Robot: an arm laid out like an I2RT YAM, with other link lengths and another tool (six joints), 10 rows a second.
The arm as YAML. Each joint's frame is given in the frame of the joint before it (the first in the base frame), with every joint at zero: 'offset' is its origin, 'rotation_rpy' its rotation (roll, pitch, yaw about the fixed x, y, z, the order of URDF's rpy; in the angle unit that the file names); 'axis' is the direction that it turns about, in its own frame. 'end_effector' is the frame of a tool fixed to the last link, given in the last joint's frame.
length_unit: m
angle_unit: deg
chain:
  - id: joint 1
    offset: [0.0, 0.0, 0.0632]
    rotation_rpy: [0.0, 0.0, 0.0]
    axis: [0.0, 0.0, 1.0]
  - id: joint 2
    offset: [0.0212, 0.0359, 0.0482]
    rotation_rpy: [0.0, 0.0, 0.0]
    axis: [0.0, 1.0, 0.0]
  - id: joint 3
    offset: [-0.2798, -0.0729, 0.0]
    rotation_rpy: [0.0, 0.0, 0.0]
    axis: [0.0, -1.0, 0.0]
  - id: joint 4
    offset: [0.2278, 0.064, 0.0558]
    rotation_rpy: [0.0, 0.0, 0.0]
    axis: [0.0, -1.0, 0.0]
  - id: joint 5
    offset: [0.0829, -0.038, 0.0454]
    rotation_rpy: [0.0, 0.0, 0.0]
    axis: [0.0, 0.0, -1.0]
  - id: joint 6
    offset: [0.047, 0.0, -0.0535]
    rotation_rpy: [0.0, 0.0, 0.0]
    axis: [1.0, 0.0, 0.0]
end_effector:
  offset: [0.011, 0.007, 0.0]
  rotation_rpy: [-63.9, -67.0, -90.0]
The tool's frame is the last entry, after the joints.
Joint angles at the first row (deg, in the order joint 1, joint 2, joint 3, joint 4, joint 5, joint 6):
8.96 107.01 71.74 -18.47 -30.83 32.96
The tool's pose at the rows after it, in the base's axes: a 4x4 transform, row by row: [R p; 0 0 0 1], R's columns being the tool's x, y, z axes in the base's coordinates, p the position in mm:
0.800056 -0.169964 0.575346 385.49; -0.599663 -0.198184 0.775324 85.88; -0.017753 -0.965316 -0.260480 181.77; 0 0 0 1
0.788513 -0.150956 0.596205 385.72; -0.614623 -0.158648 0.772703 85.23; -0.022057 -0.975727 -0.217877 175.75; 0 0 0 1
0.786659 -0.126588 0.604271 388.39; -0.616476 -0.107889 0.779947 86.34; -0.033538 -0.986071 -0.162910 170.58; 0 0 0 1
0.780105 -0.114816 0.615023 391.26; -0.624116 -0.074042 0.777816 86.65; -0.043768 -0.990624 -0.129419 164.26; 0 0 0 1
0.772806 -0.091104 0.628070 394.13; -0.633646 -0.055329 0.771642 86.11; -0.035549 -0.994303 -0.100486 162.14; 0 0 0 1
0.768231 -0.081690 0.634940 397.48; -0.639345 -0.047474 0.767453 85.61; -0.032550 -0.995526 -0.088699 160.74; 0 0 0 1
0.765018 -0.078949 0.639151 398.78; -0.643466 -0.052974 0.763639 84.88; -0.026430 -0.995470 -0.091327 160.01; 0 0 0 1
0.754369 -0.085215 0.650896 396.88; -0.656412 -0.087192 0.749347 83.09; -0.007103 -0.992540 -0.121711 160.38; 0 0 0 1
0.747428 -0.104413 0.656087 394.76; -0.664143 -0.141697 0.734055 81.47; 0.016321 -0.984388 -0.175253 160.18; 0 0 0 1
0.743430 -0.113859 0.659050 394.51; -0.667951 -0.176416 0.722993 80.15; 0.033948 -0.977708 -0.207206 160.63; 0 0 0 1
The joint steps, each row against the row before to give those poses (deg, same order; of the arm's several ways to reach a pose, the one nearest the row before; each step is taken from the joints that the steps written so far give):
0.01 -0.27 -2.56 4.94 -1.36 1.96
-0.18 0.01 -2.85 5.76 -0.84 2.33
-0.09 0.70 -2.03 5.92 -1.84 2.35
-0.09 1.01 -1.44 4.64 -0.81 2.02
-0.13 0.51 -0.95 3.73 -0.05 1.23
-0.13 0.66 0.09 1.51 0.02 0.56
-0.09 0.23 0.17 0.07 0.39 -0.18
0.00 -0.60 0.08 -1.88 1.99 -1.11
0.09 -0.44 0.85 -3.91 2.56 -2.11
0.00 -0.14 0.80 -2.40 1.63 -1.34

